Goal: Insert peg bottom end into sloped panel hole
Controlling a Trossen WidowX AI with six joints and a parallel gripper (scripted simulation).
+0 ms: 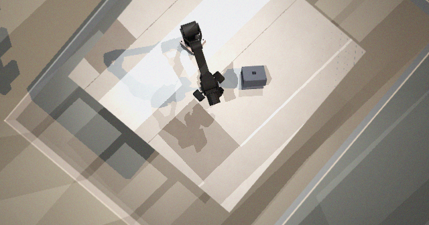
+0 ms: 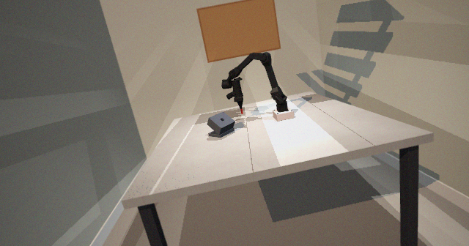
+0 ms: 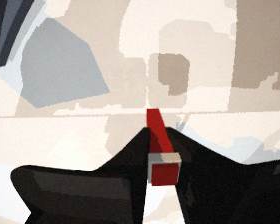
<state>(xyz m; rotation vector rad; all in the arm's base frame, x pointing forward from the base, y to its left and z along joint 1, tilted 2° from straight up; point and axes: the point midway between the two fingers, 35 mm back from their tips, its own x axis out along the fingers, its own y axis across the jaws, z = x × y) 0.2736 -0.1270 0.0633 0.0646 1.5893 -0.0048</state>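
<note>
The dark square hole is 24 cm to the left of my gripper tip, 13 cm ahead of it and 1 cm above it. Also, from my gripper tip: grey sloped panel block 23 cm to the left, 14 cm ahead, 1 cm below; thin red square-sided peg 2 cm above.
</note>
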